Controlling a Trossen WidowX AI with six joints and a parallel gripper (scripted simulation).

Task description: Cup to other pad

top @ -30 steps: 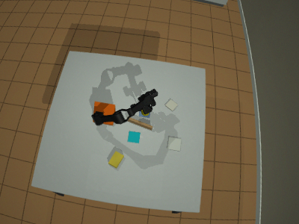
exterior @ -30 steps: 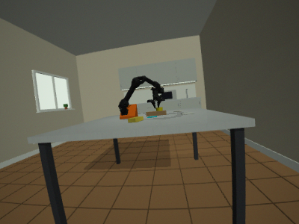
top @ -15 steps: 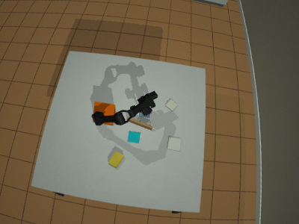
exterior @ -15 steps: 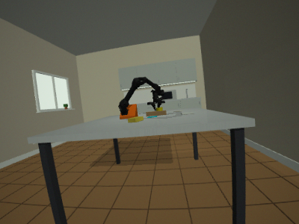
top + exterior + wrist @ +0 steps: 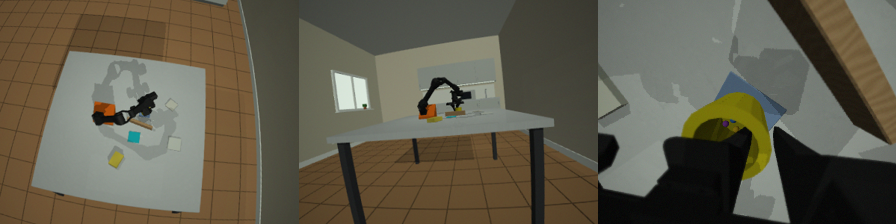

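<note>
My gripper tip is now 4 cm above the blue pad, 2 cm to the right of it and 2 cm short of it. Round my gripper tip: wooden bar: 10 cm to the right, 2 cm below; then teal pad: 21 cm to the right, 4 cm below, 3 cm behind; then yellow cup: 2 cm to the left, 2 cm ahead.
</note>
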